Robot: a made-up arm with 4 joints.
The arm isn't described. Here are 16 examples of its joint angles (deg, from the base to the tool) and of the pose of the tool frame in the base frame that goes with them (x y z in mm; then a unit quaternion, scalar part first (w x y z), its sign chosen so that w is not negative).
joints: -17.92 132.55 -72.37 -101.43
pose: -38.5 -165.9 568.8 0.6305 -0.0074 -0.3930 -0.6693
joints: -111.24 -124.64 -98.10 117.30
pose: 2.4 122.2 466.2 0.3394 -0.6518 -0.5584 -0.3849
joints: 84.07 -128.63 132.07 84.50
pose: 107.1 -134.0 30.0 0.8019 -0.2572 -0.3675 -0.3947
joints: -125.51 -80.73 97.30 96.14
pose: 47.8 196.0 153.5 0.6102 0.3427 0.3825 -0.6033
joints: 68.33 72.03 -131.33 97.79
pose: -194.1 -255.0 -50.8 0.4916 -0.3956 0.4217 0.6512
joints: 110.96 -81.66 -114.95 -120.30
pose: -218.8 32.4 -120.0 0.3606 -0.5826 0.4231 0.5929
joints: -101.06 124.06 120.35 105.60
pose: -136.9 -0.6 305.6 0.2634 -0.7564 0.4972 0.3336
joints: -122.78 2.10 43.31 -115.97
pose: 22.1 7.9 286.6 0.4617 0.8065 -0.0049 -0.3693
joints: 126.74 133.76 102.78 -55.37
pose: 146.8 12.6 50.9 0.6182 -0.4408 -0.2962 -0.5794
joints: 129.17 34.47 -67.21 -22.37
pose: 203.7 -35.8 -100.6 0.3426 0.7364 0.4517 -0.3691
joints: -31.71 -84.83 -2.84 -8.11
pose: -90.1 13.0 119.7 0.6882 -0.2671 0.6563 -0.1558
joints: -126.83 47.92 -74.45 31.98
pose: 57.6 421.4 171.9 0.6732 -0.3696 -0.6028 0.2162
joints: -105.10 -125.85 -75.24 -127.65
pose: -222.0 205.5 439.7 0.6471 0.0815 -0.7460 0.1346
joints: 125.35 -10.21 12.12 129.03
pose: 83.2 -42.6 -49.2 0.6062 -0.7834 -0.0918 -0.1023
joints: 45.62 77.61 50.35 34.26
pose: -155.6 -17.2 254.5 0.7119 0.2484 -0.5972 0.2737
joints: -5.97 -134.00 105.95 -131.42
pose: -166.8 -58.1 393.1 0.7702 0.0478 -0.0233 0.6356
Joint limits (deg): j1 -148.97..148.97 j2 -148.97..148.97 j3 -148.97..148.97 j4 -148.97..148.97
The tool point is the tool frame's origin. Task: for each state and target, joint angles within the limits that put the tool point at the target. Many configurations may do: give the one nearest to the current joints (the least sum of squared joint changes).
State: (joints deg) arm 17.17 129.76 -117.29 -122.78
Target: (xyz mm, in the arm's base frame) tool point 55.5 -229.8 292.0
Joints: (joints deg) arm -1.21 125.97 -142.62 -148.61
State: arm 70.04 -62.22 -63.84 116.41
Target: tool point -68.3 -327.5 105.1
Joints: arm 44.74 -27.23 -101.80 146.05
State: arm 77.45 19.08 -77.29 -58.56
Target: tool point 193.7 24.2 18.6
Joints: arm 99.86 5.88 -55.91 -48.91
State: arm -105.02 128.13 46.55 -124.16
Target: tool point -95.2 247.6 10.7
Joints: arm -147.22 148.79 36.42 -125.43
